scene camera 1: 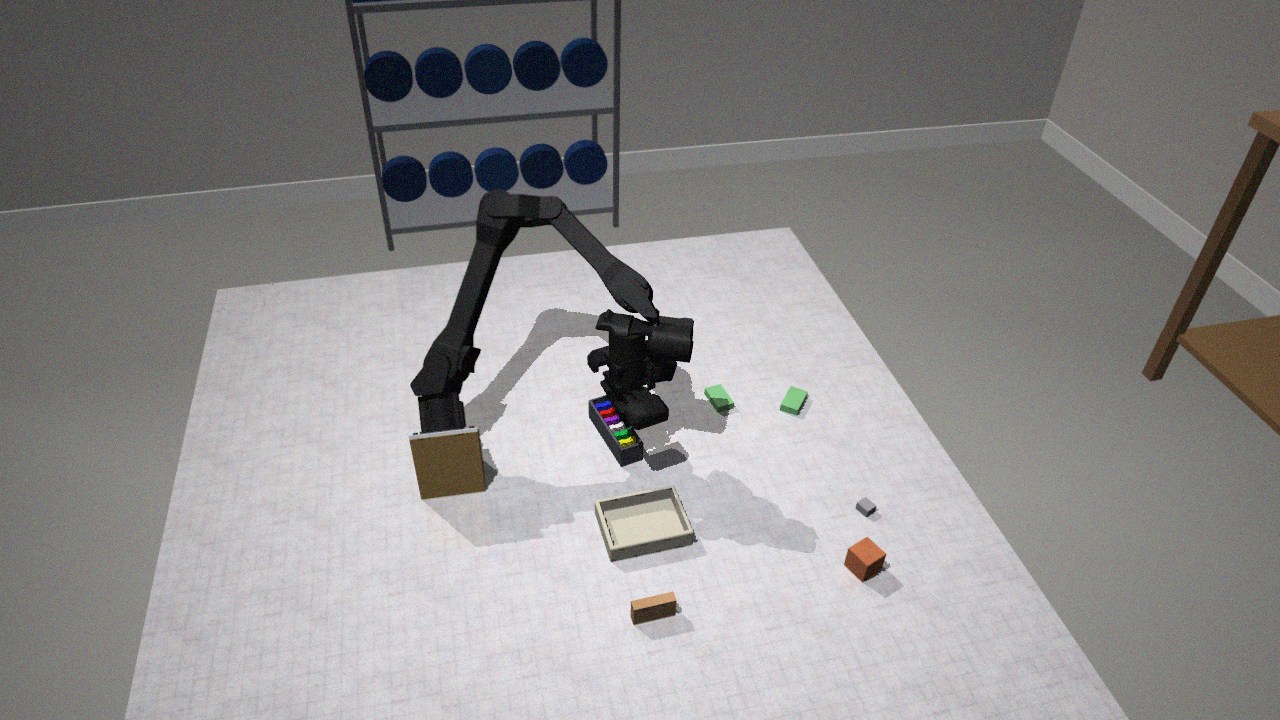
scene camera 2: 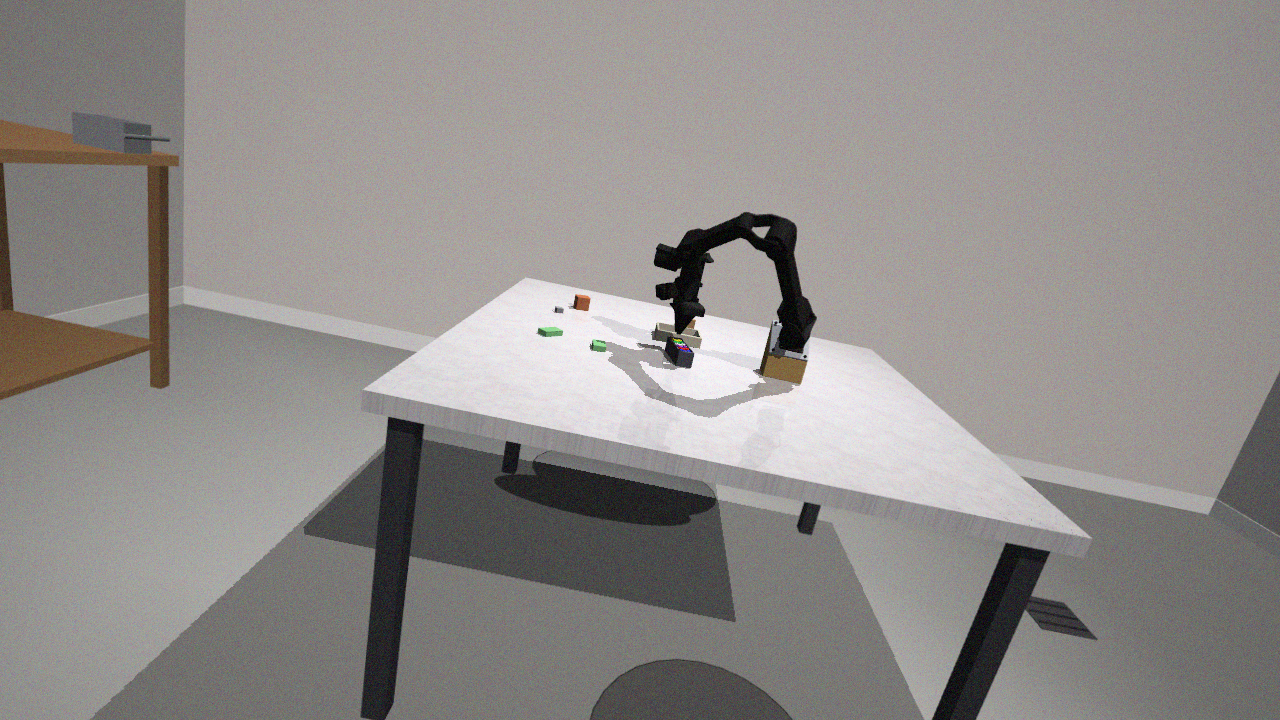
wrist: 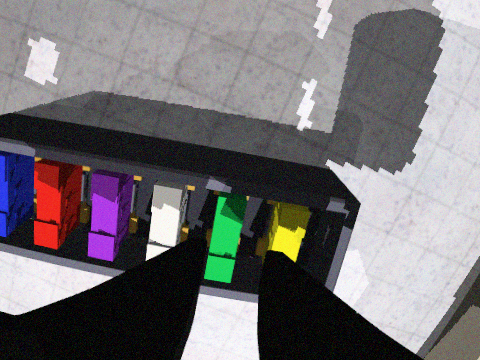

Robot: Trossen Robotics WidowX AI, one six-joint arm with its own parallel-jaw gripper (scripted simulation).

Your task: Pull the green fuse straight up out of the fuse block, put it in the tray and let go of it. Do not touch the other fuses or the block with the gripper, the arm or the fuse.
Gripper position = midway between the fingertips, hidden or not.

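Observation:
There is a beige tray (scene camera 1: 641, 523) here, and I can see a red fuse (wrist: 58, 185), a purple fuse (wrist: 111, 193), a white fuse (wrist: 168, 201), a green fuse (wrist: 230, 209) and a yellow fuse (wrist: 288, 221). I also see an orange cube (scene camera 1: 864, 559), though in the wrist view the cube is out of frame. A tan block (scene camera 1: 661, 606) is here too; in the wrist view the block is out of frame. As for my gripper (scene camera 1: 626, 422), I see it in scene camera 2 (scene camera 2: 677, 333) and in the wrist view (wrist: 233, 261) as well.

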